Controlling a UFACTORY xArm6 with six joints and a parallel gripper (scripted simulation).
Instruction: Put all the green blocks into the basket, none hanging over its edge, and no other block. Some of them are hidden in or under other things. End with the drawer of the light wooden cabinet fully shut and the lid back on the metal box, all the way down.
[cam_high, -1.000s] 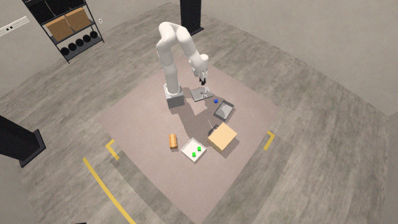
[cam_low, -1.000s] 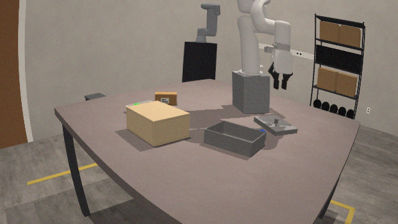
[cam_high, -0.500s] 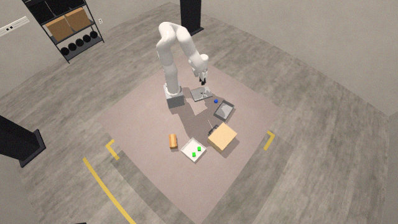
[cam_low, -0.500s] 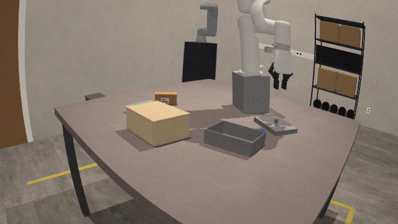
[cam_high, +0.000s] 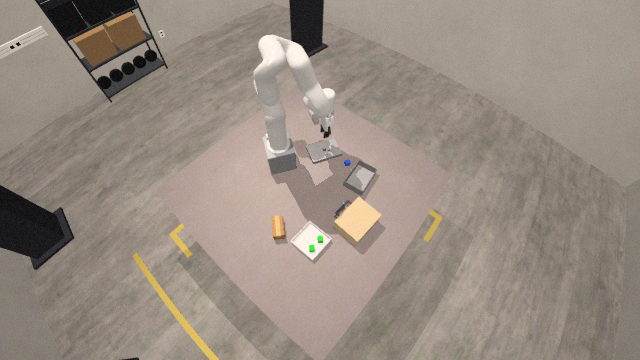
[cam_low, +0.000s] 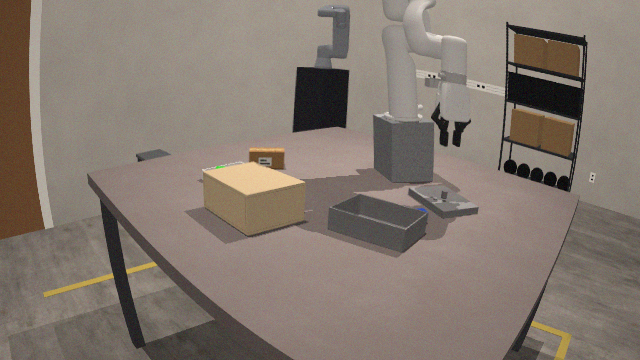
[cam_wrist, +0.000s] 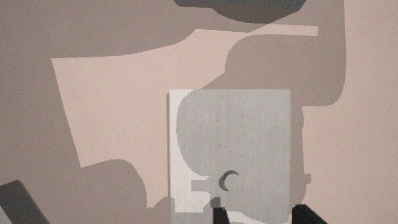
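My gripper is now 170 mm above the grey metal lid. Also, from my hand: metal box: 290 mm ahead, 10 mm to the right, 160 mm below; light wooden cabinet: 430 mm ahead, 250 mm to the right, 140 mm below; blue block: 170 mm ahead, 20 mm to the left, 170 mm below.
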